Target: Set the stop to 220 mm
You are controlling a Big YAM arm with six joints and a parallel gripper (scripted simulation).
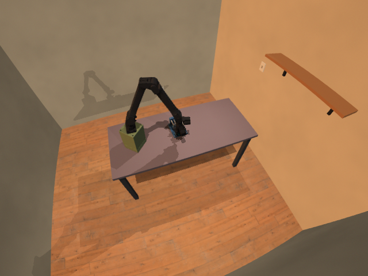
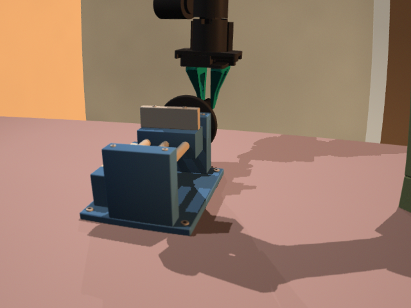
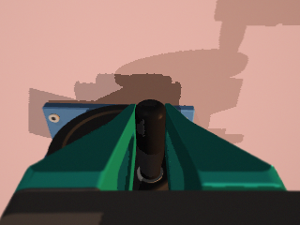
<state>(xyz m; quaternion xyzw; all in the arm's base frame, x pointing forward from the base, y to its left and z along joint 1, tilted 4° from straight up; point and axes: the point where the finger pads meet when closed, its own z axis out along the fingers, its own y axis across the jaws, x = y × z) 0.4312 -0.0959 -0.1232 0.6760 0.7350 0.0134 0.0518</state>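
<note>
The grey stop plate is 130 mm to the left of my hand, 20 mm ahead of it and 10 mm below it. The rest, counted from my hand: black crank handle: 10 mm to the left.
</note>
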